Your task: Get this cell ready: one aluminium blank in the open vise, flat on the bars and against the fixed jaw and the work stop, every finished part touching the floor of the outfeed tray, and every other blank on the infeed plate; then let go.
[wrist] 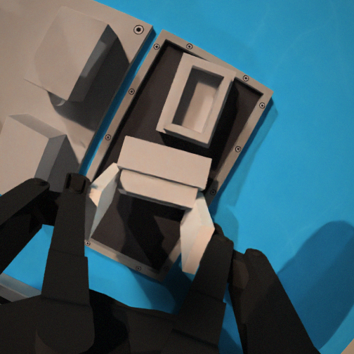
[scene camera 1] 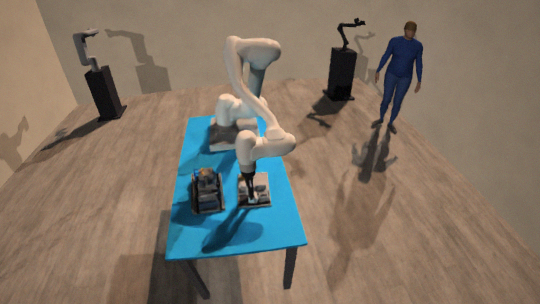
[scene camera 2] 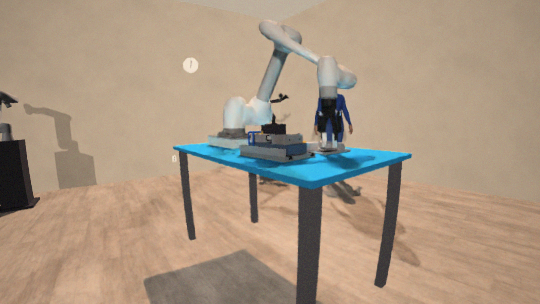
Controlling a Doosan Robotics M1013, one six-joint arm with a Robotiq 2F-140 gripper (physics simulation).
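My gripper is shut on a stepped grey part, apparently a finished part, held crosswise over the outfeed tray. Whether it touches the tray's dark floor cannot be told. A second finished part, with its pocket facing up, lies at the tray's far end, apart from the held one. Two aluminium blanks stand on the infeed plate, left of the tray in the wrist view. The vise is small in the scene views; its jaws, bars, stop and contents cannot be told.
The blue table carries the vise unit, plate, tray and arm base. A blue bracket and a black block stand at the vise. A person in blue stands behind the table on the right.
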